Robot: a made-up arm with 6 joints.
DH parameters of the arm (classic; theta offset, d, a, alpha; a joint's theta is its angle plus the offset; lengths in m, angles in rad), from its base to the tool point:
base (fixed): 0 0.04 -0.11 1.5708
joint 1: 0 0.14 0.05 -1.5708
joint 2: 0 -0.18 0.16 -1.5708
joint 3: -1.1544 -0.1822 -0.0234 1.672
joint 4: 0 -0.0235 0.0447 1.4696
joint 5: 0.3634 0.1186 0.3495 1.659
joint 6: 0 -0.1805 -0.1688 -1.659
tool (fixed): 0.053 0.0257 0 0
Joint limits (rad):
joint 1: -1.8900..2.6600
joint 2: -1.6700..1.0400
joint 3: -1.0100..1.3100
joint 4: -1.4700..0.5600
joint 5: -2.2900..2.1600
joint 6: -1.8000..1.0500
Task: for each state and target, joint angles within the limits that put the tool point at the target. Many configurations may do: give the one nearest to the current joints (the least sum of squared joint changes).
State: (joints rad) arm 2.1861 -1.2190 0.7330 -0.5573 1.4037 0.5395
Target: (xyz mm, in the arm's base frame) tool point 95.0 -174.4 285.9
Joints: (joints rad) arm 2.6537 -0.9241 0.3666 -0.6221 1.7809 0.5343
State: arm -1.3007 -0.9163 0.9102 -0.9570 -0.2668 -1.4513
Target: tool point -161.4 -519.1 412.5
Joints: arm -1.3305 -0.8100 0.9515 -1.0520 0.0666 -1.2015
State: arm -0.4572 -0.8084 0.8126 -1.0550 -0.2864 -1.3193
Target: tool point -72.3 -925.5 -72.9
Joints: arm -0.2915 -0.4891 0.8813 -0.5551 -0.6066 -1.8000
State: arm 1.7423 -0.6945 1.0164 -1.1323 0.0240 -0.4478
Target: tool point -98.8 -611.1 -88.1
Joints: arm 1.7204 -0.5043 1.1180 -0.9611 -0.1032 -0.5219
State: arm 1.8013 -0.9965 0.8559 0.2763 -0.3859 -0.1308
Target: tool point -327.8 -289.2 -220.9
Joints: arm 1.1778 -1.6517 0.4521 0.1708 -0.0897 -0.3489
